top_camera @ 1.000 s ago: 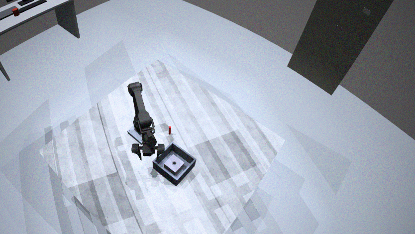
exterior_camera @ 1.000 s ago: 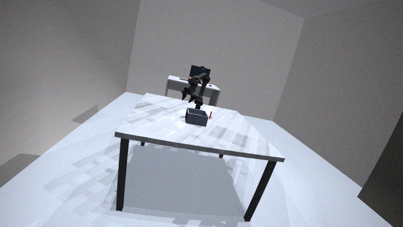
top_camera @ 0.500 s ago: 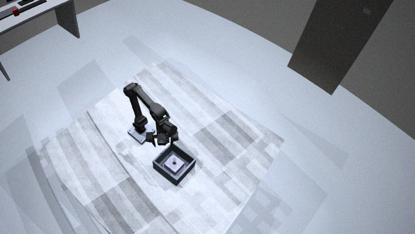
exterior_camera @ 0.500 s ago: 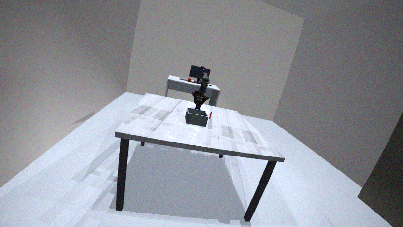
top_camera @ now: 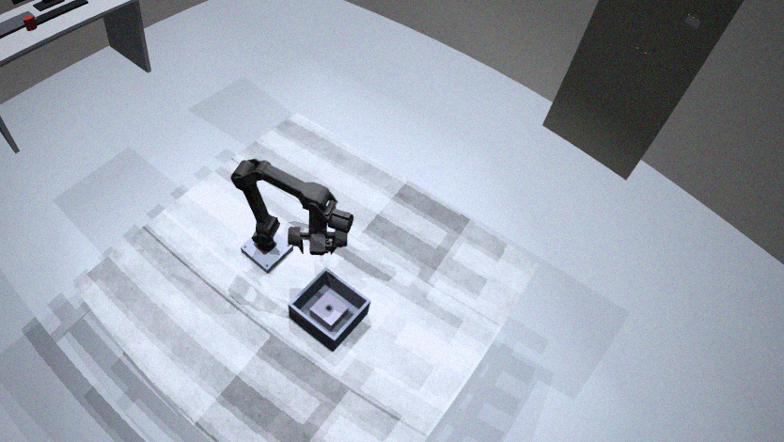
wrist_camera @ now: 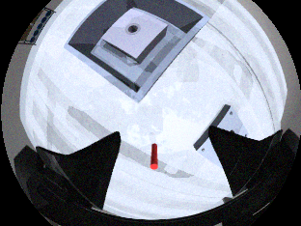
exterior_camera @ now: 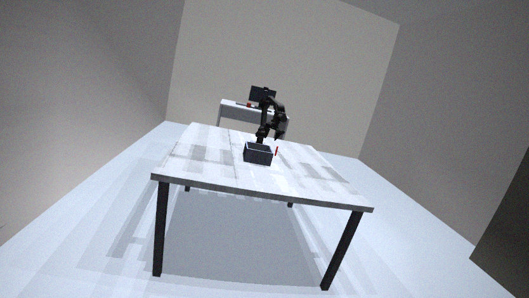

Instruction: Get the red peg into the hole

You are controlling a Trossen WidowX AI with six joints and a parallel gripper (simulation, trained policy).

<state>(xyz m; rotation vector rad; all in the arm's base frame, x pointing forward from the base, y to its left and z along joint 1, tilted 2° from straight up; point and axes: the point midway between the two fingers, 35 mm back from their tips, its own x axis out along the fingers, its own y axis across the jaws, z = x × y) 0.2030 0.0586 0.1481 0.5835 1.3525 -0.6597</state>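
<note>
My gripper tip is 60 mm past the red peg, 80 mm to the right of it and 100 mm above it. Round my gripper tip: dark box: 140 mm ahead, 90 mm to the right, 120 mm below; grey plate: 140 mm ahead, 90 mm to the right, 100 mm below.
</note>
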